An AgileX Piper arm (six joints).
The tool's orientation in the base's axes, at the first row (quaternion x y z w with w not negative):
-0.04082 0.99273 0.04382 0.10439
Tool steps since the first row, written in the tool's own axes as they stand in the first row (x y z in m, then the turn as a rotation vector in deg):
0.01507 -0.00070 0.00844 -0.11 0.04 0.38
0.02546 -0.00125 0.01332 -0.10 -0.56 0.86
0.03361 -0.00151 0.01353 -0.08 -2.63 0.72
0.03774 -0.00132 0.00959 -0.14 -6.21 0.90
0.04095 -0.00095 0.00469 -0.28 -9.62 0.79
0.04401 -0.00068 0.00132 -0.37 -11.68 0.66
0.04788 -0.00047 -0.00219 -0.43 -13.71 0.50
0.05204 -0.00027 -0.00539 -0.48 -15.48 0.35
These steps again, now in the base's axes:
-0.01291 -0.00097 -0.01146 0.18 0.08 -0.34
-0.02199 -0.00180 -0.01844 0.32 -0.47 -0.86
-0.02987 -0.00262 -0.02039 0.46 -2.54 -0.89
-0.03472 -0.00311 -0.01740 0.88 -6.07 -1.33
-0.03888 -0.00344 -0.01328 1.30 -9.46 -1.47
-0.04257 -0.00371 -0.01062 1.55 -11.51 -1.48
-0.04708 -0.00412 -0.00800 1.76 -13.53 -1.47
-0.05181 -0.00452 -0.00574 1.94 -15.30 -1.45

